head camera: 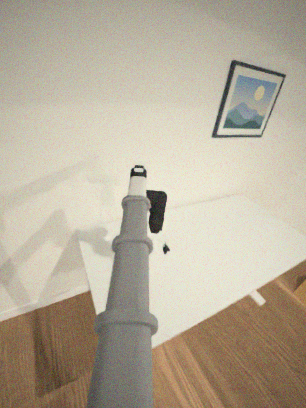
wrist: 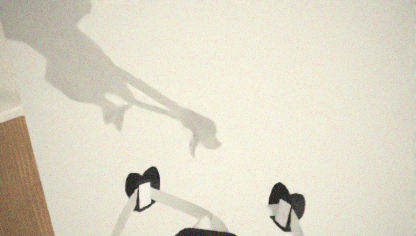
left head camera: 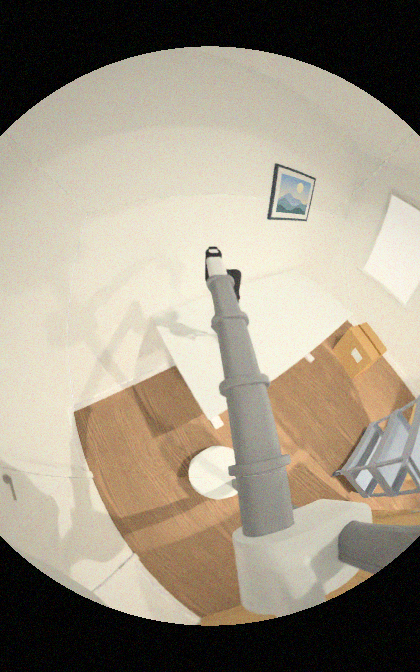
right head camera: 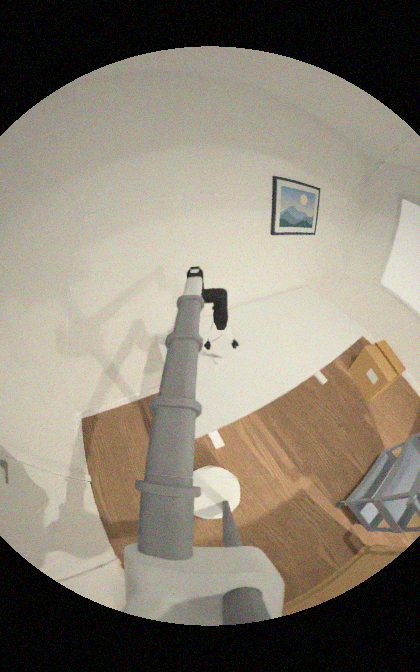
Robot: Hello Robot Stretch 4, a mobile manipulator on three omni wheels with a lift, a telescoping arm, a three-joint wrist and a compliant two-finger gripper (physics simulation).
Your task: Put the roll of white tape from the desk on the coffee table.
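Places are measured from the robot's base along level axes (x left, y back, z up), in centimetres.
Where they show: gripper, fingertip midpoint: (wrist: 214, 189).
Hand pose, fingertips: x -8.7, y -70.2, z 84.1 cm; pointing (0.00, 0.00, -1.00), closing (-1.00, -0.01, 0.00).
Note:
After its pixels a point has its place.
The white desk (head camera: 215, 265) @(x -47.1, y -75.8, z 69.2 cm) (left head camera: 285, 320) (right head camera: 280, 345) (wrist: 340, 75) @(x -27.5, y -88.3, z 69.2 cm) is a large pale top against the wall. My gripper (right head camera: 221, 344) (wrist: 214, 189) @(x -8.7, y -70.2, z 84.1 cm) hangs over it, pointing down, with its two black fingertips apart. I see nothing between them that I can make out. In the head camera view one fingertip shows and the arm hides the rest. The roll of white tape does not stand out in any view; it may be hidden by the gripper or lost white against white. I cannot pick out a coffee table for certain.
A round white top (left head camera: 212, 465) (right head camera: 215, 485) stands near the desk's front corner, partly behind the arm. An orange-brown box (left head camera: 345, 350) (right head camera: 362, 367) is at the desk's right end. A grey-framed unit stands at the right. A framed picture (head camera: 248, 107) @(x -72.3, y -150.8, z 144.6 cm) hangs on the wall behind.

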